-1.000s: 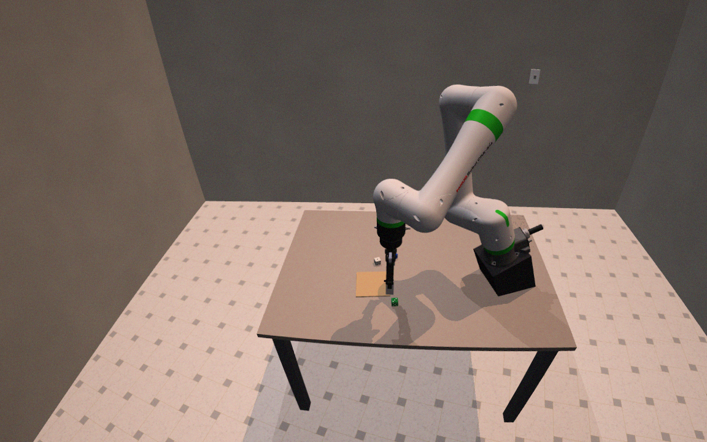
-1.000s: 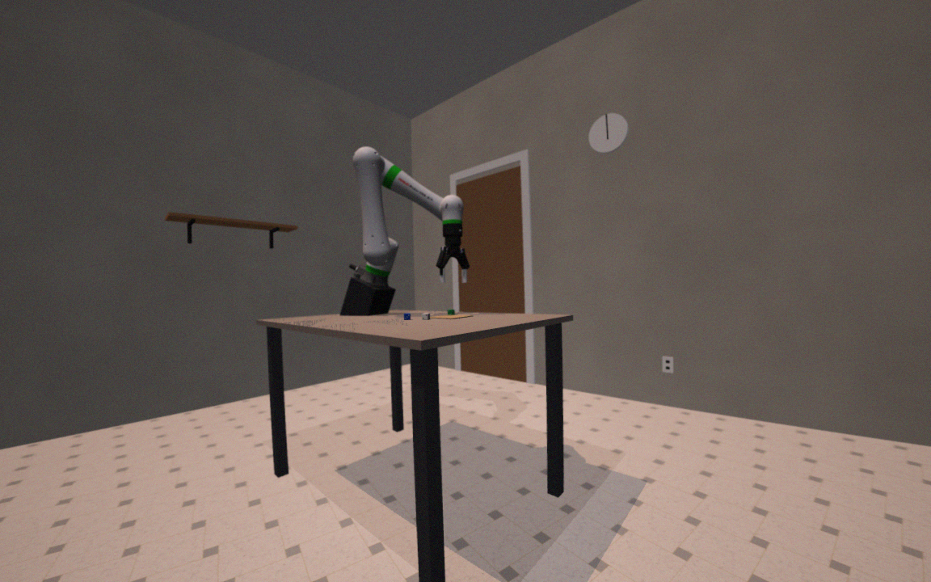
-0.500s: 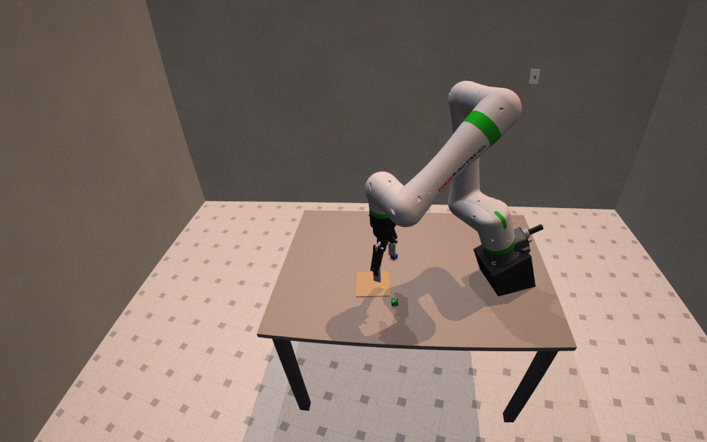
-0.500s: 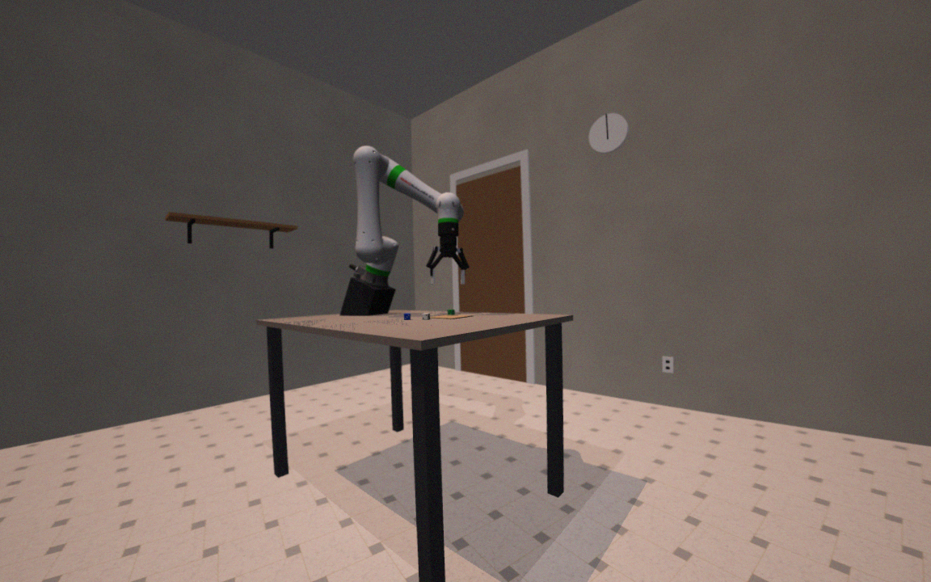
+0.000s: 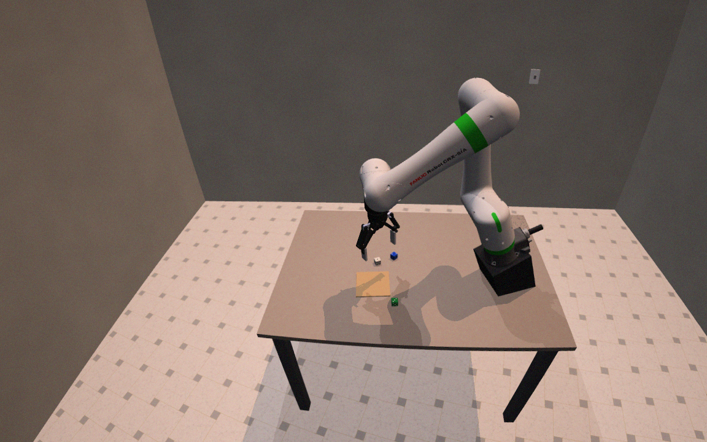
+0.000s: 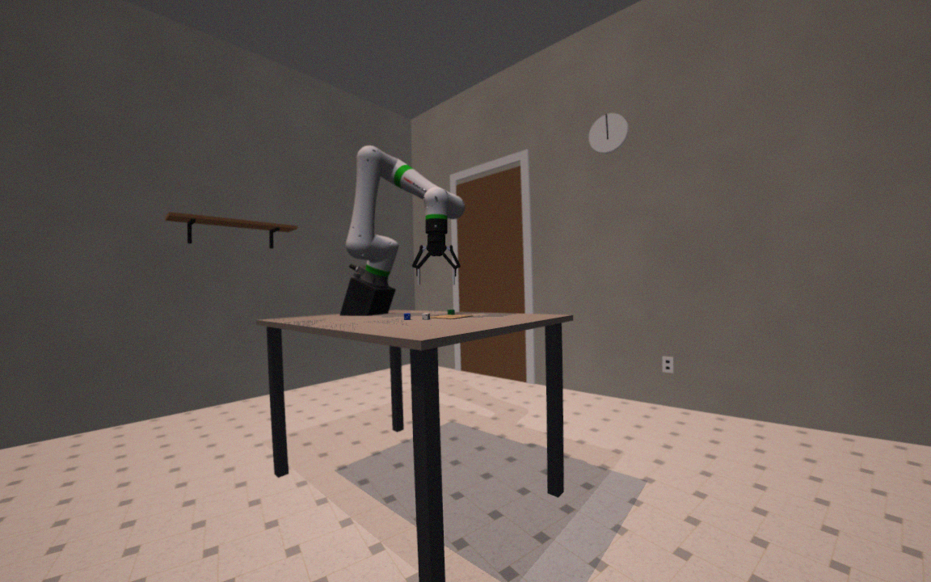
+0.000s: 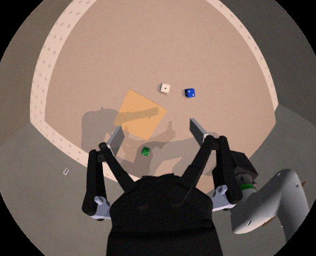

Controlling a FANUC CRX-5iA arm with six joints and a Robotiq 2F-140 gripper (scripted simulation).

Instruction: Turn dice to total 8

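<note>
Now: hand 14 cm above the white die and 8 cm to the left of it. Also, from my hand: mat 15 cm below, 5 cm to the left, 3 cm ahead; green die 17 cm to the left, 14 cm below, 4 cm behind; blue die 14 cm below, 10 cm to the right, 8 cm behind.
</note>
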